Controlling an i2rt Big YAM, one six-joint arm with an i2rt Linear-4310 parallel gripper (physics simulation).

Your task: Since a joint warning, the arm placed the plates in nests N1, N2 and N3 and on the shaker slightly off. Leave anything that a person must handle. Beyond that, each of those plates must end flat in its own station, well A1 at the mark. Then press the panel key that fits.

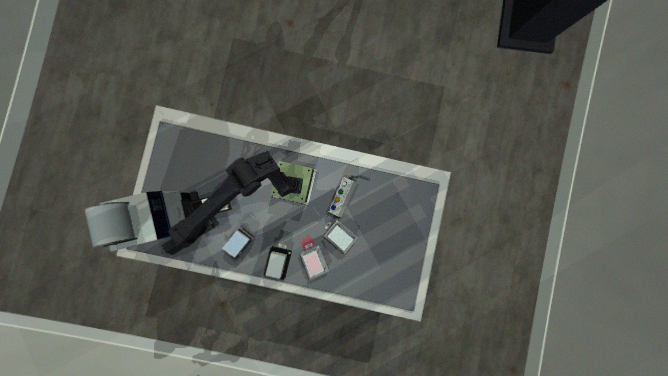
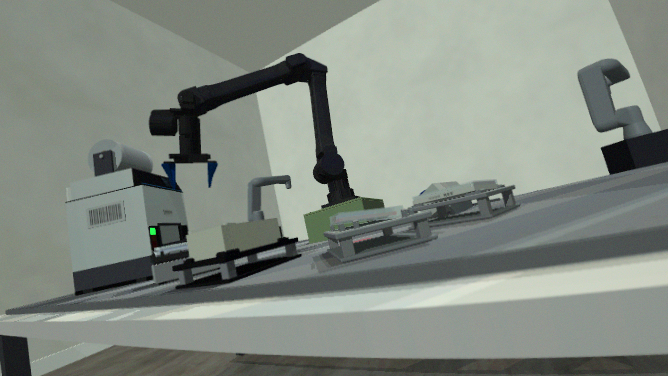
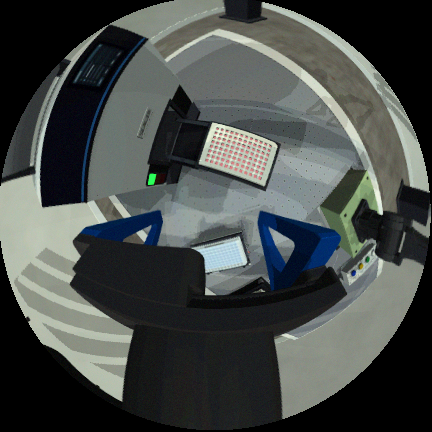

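Note:
My gripper [image 2: 191, 186] [image 3: 209, 216] is open and empty, fingers down, high beside the sealer. A pale blue plate [image 1: 236, 243] [image 3: 222, 254] sits in a dark-edged station. A tall pale plate or box [image 1: 276, 264] [image 2: 235, 239] sits on a black stand [image 2: 228, 270]. A pink plate [image 1: 313, 263] [image 2: 367, 215] and a white plate [image 1: 340, 236] lie on grey stands. A white plate with red wells [image 3: 240, 155] lies on the sealer's tray. The key panel [image 1: 342, 196] [image 3: 359, 264] has white, green, yellow and blue keys. Station labels and A1 marks are too small to read.
The sealer [image 1: 135, 220] [image 2: 107, 240] [image 3: 122, 135] shows a green light. The green arm base [image 1: 295, 172] [image 3: 345, 207] stands near the panel. A red piece [image 1: 307, 242] lies by the pink plate. A grey arm [image 2: 595, 100] stands on a black pedestal in the background.

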